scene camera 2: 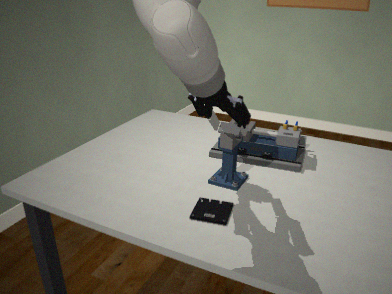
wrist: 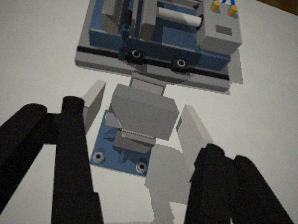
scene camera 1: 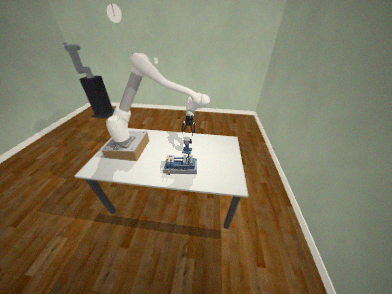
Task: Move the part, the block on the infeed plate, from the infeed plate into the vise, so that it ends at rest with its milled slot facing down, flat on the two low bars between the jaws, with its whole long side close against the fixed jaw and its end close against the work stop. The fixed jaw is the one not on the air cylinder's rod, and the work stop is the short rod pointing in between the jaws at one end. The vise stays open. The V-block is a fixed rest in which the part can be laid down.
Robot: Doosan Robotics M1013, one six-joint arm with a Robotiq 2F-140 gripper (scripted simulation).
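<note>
There's a part that I can see, and my gripper too. Then in the wrist view you'd also find my gripper.
</note>
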